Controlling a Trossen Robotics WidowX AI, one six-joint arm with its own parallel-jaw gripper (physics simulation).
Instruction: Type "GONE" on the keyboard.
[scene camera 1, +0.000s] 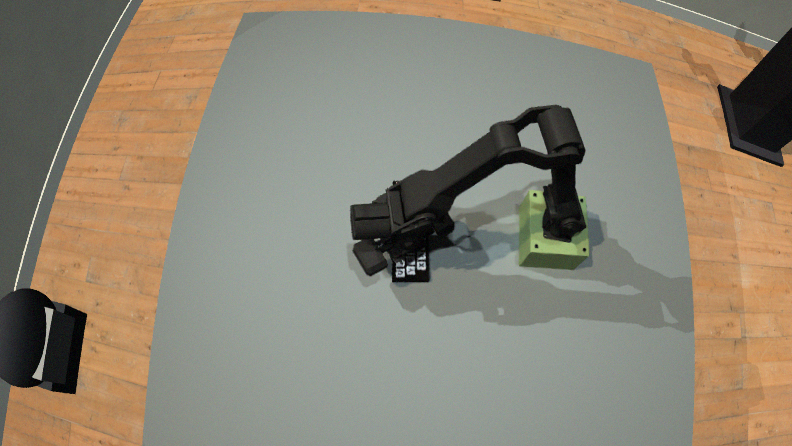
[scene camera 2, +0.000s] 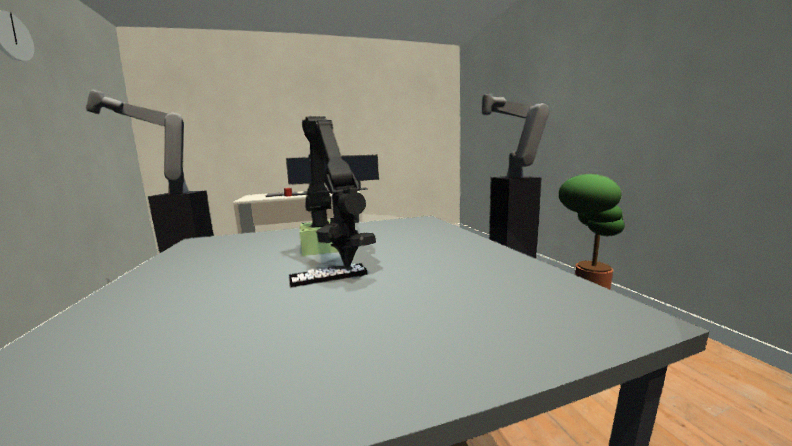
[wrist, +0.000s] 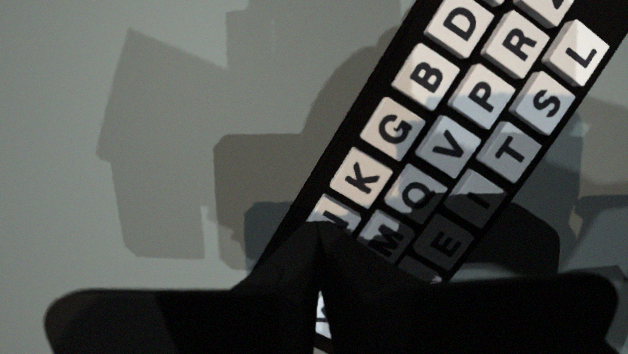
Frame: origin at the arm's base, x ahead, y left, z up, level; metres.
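Where they show: gripper, fingertip midpoint: (scene camera 1: 398, 251) (scene camera 2: 347, 267) (wrist: 317, 233); arm's base at its link origin: (scene camera 1: 557, 225) (scene camera 2: 320, 225).
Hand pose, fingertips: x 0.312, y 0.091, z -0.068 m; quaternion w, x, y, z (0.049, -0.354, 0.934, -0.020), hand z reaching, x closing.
Note:
Things, the pixels of their top centre, and the offset from my fingertips. Level surfaces: height alone.
- black keyboard at its top centre: (wrist: 458, 135) (scene camera 1: 410, 228) (scene camera 2: 328, 270) dx -0.015, dy -0.057, dz -0.010 m
- N key at its top centre: (wrist: 331, 225) dx -0.004, dy -0.002, dz -0.010 m
- G key at its top centre: (wrist: 393, 129) dx +0.003, dy -0.043, dz -0.010 m
- shaded E key at its top centre: (wrist: 445, 245) dx -0.042, dy -0.025, dz -0.010 m
- grey table at its surface level: dz -0.028 m
The black keyboard (scene camera 1: 410, 279) (scene camera 2: 328, 274) (wrist: 367, 97) has pale keys with dark letters and runs diagonally in the wrist view. My gripper (scene camera 2: 348, 265) (wrist: 317, 233) is shut and empty, pointing down at the keyboard's right end in scene camera 2. In the wrist view its fingertips overlap the lower part of the N key (wrist: 334, 212); whether they touch it I cannot tell. The G key (wrist: 393, 129) is two keys up the same row, past K. The shaded E key (wrist: 444, 243) lies to the right of the fingertips. I cannot make out an O key. The arm hides part of the keyboard in scene camera 1.
The arm's green base block (scene camera 1: 554, 258) (scene camera 2: 310, 243) stands on the grey table (scene camera 1: 310, 354) (scene camera 2: 354, 343), behind the keyboard in scene camera 2. Two other arms on black pedestals (scene camera 2: 185, 221) (scene camera 2: 514, 213), a desk and a potted plant (scene camera 2: 590, 193) stand beyond the table.

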